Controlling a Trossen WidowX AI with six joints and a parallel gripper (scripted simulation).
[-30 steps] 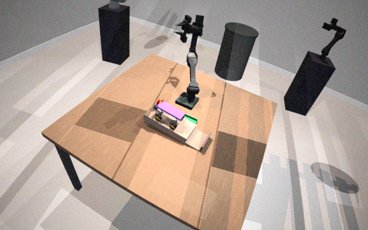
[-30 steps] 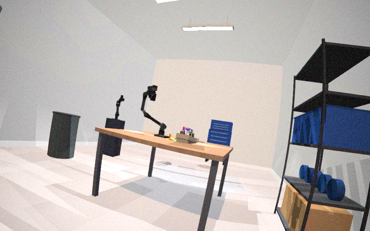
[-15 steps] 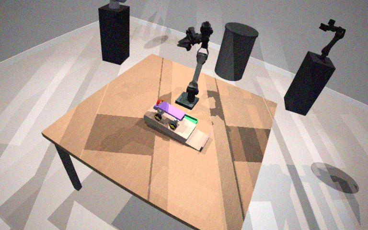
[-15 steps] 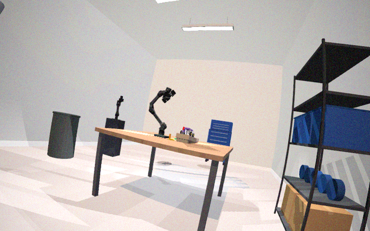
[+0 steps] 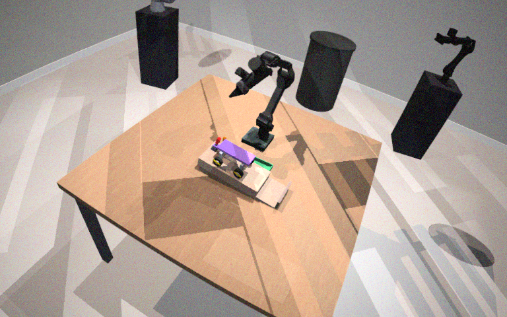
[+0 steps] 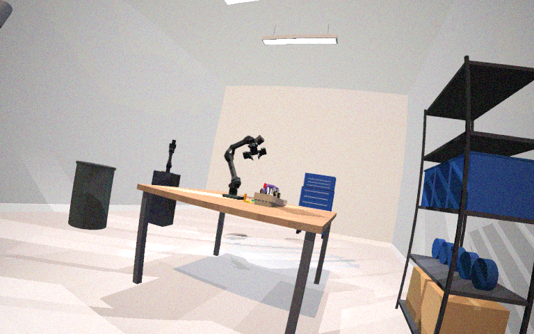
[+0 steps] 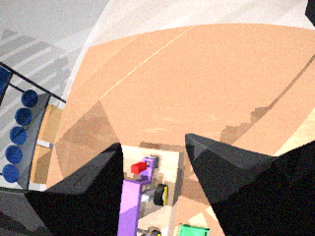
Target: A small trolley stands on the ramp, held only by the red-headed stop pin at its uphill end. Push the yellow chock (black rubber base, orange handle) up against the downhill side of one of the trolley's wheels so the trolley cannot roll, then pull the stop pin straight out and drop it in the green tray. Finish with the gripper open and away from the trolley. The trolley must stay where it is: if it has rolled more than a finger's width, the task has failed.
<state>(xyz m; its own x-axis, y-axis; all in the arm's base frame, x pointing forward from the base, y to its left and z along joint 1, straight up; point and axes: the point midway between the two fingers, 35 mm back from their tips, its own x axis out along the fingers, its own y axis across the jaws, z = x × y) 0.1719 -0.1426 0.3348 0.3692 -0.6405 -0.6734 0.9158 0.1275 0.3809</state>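
Now: the yellow chock 10 mm behind my gripper tip, 10 mm to the right of it and 320 mm below it. From my gripper tip the other things lie so: purple trolley: 140 mm ahead, 90 mm to the left, 230 mm below; then green tray: 40 mm ahead, 210 mm to the left, 340 mm below; then red-headed stop pin: 100 mm ahead, 10 mm to the right, 210 mm below.
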